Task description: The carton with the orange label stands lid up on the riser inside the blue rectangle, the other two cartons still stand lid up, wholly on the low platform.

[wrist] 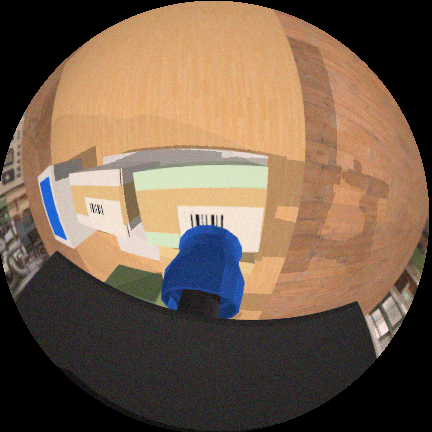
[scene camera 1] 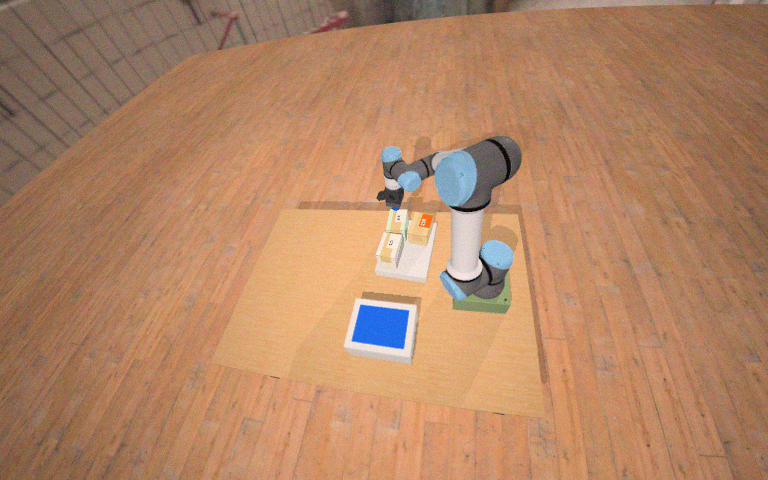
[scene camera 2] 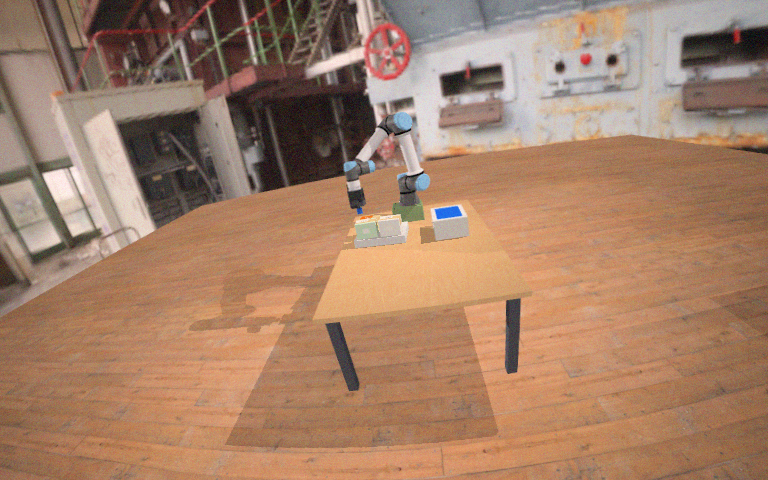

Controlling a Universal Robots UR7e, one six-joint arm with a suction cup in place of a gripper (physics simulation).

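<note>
The carton with the orange label (scene camera 1: pixel 420 230) stands lid up on the low white platform (scene camera 1: pixel 415 268) (scene camera 2: pixel 380 241) (wrist: pixel 140 248); my cup hides most or all of it in the wrist view. A mint-green carton (scene camera 1: pixel 394 227) (scene camera 2: pixel 365 229) (wrist: pixel 155 200) stands lid up beside it, and a white carton (scene camera 1: pixel 389 254) (scene camera 2: pixel 389 226) (wrist: pixel 107 187) stands lid up, both on the platform. The white riser (scene camera 1: pixel 380 354) (scene camera 2: pixel 450 228) bears the blue rectangle (scene camera 1: pixel 380 326) (scene camera 2: pixel 448 212) (wrist: pixel 52 207), with no carton on it. My gripper, a blue suction cup (scene camera 1: pixel 395 209) (scene camera 2: pixel 359 211) (wrist: pixel 210 240), is open and holds nothing, close above the mint-green carton.
The arm's green base block (scene camera 1: pixel 481 303) (scene camera 2: pixel 408 212) (wrist: pixel 134 282) stands on the table (scene camera 1: pixel 283 283) (scene camera 2: pixel 419 277) (wrist: pixel 175 75), right of the platform in the first scene view. The riser stands nearer that camera than the platform, with a stretch of table between.
</note>
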